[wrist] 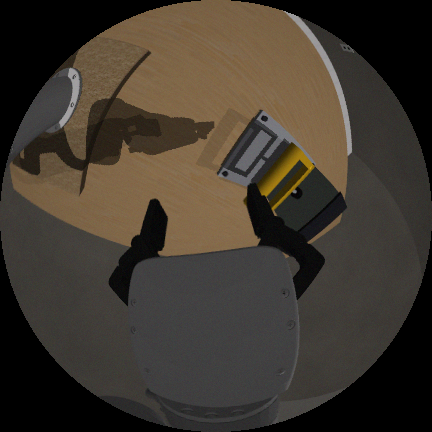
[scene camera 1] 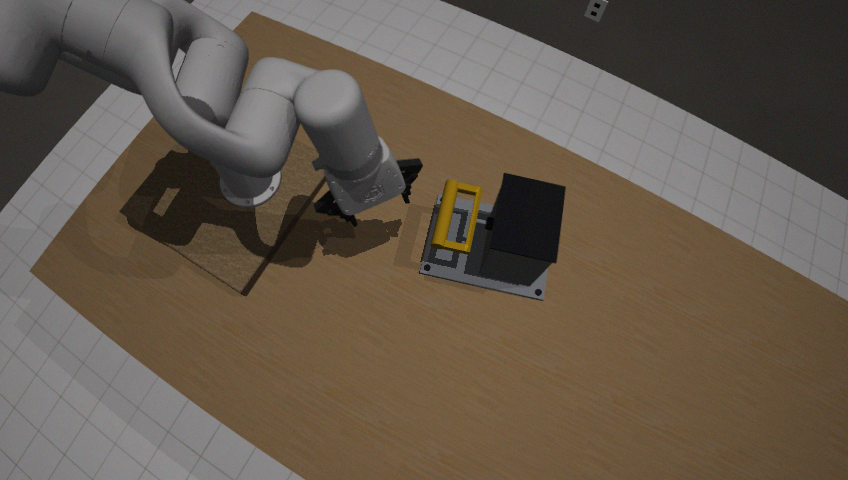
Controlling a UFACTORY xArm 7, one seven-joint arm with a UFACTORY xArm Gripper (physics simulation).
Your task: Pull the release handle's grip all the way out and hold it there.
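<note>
The release handle is a yellow frame whose thick grip bar (scene camera 1: 445, 215) (wrist: 281, 168) faces the arm's side in the scene view. A thin rod (scene camera 1: 482, 221) joins it to a black box (scene camera 1: 528, 218) (wrist: 314, 198), with a gap between grip and box. Both are on a grey base plate (scene camera 1: 439, 270) (wrist: 274, 126). My gripper (scene camera 1: 381, 212) (wrist: 202, 200) is wide open, with no object between its fingers. It is in the air to the left of the handle in the scene view, apart from it. In the wrist view the right finger overlaps the handle's near end and hides part of it.
A brown textured board (scene camera 1: 223, 261) (wrist: 112, 65) lies under the arm's round base (scene camera 1: 249, 193) (wrist: 75, 92). The wooden table (scene camera 1: 476, 380) (wrist: 200, 60) carries the fixture. Shadows of the arm fall between the base and the fixture.
</note>
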